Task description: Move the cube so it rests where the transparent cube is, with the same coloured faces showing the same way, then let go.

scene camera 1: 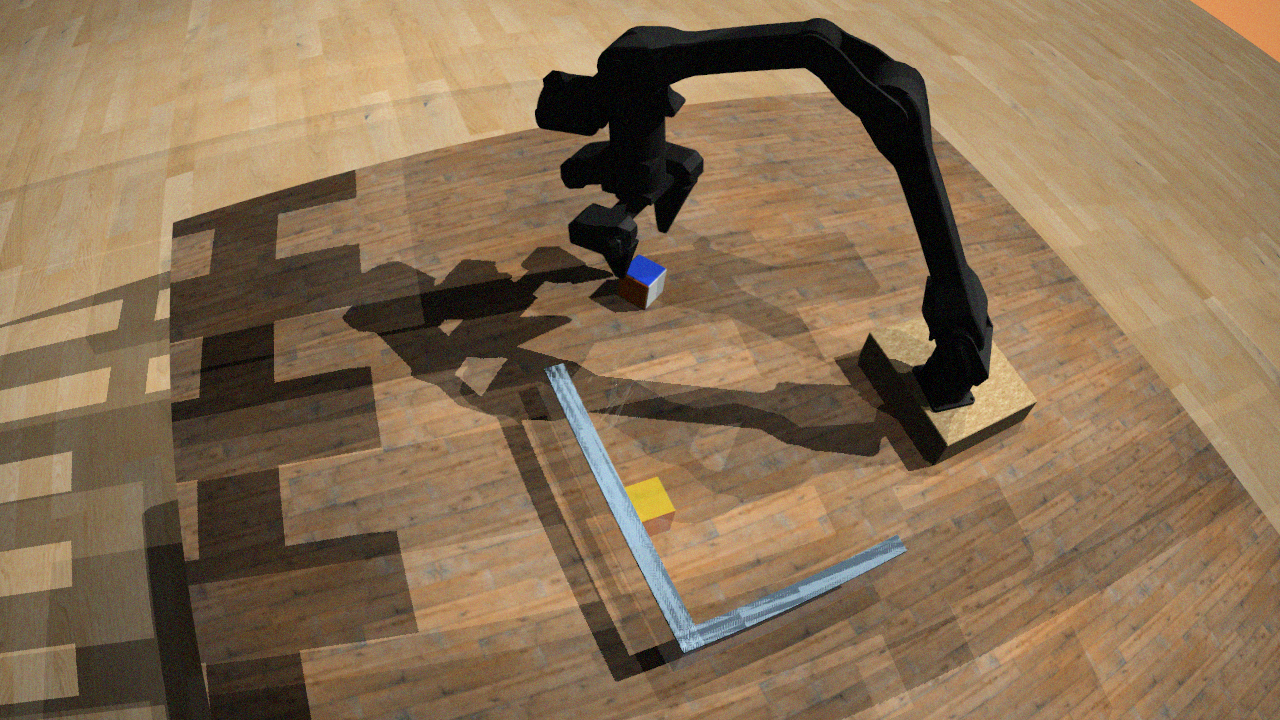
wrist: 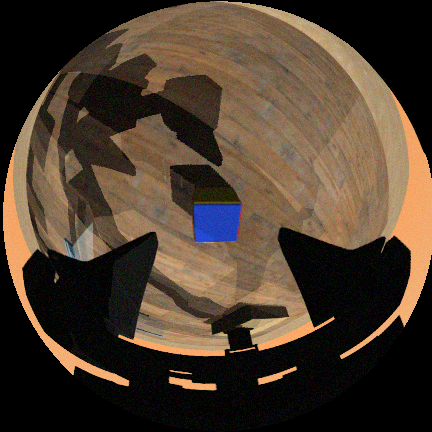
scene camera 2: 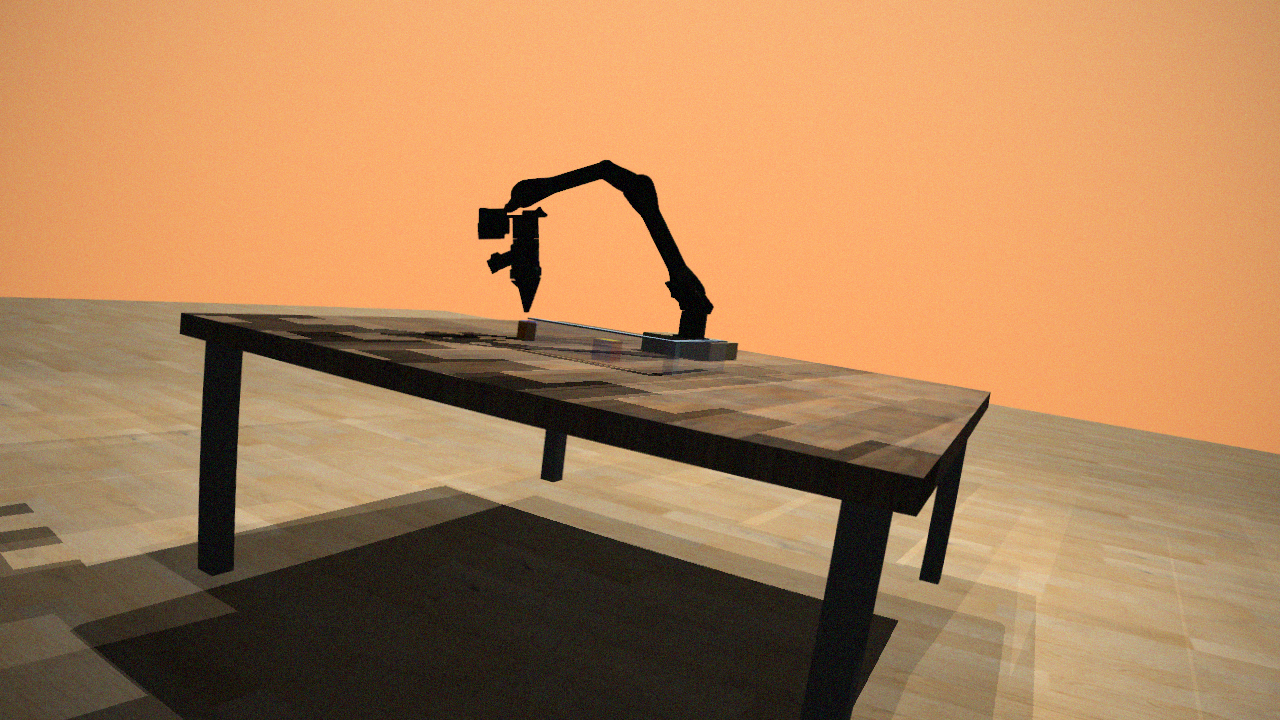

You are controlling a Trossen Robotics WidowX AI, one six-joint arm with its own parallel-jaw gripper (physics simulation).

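Where they show: gripper, fingertip midpoint: (scene camera 1: 642, 253) (wrist: 218, 236) (scene camera 2: 527, 310); arm's base, link origin: (scene camera 1: 943, 386) (wrist: 238, 330) (scene camera 2: 691, 338).
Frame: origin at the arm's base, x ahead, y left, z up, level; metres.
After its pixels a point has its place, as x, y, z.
The solid cube (scene camera 1: 646, 272) @[0.298, -0.223, -0.002] (scene camera 2: 526, 330) (wrist: 217, 222) @[0.300, -0.231, -0.002] rests on the table with its blue face up. In scene camera 1 an orange-brown side and a whitish side show; in the wrist view a dark yellow side and a thin red edge show. The transparent cube (scene camera 1: 650, 501) (scene camera 2: 606, 348) has a yellow face up and an orange-brown side, close inside the long wall. My gripper (scene camera 1: 640, 251) @[0.303, -0.232, 0.020] (scene camera 2: 526, 310) @[0.303, -0.232, 0.020] (wrist: 218, 236) @[0.303, -0.232, 0.020] is open, pointing down above the solid cube. Its fingertips stand either side of the cube in the wrist view, with nothing held.
A see-through L-shaped wall with a light blue top (scene camera 1: 590, 447) @[0.416, 0.008, 0.018] (wrist: 70, 248) @[0.424, -0.084, 0.018] stands beside the transparent cube; its short leg runs toward the right in scene camera 1. The arm's base block (scene camera 1: 998, 394) @[-0.075, 0.027, 0.000] stands at the right. Dark shadows cross the table (scene camera 2: 501, 394) @[0.818, 0.262, -0.051].
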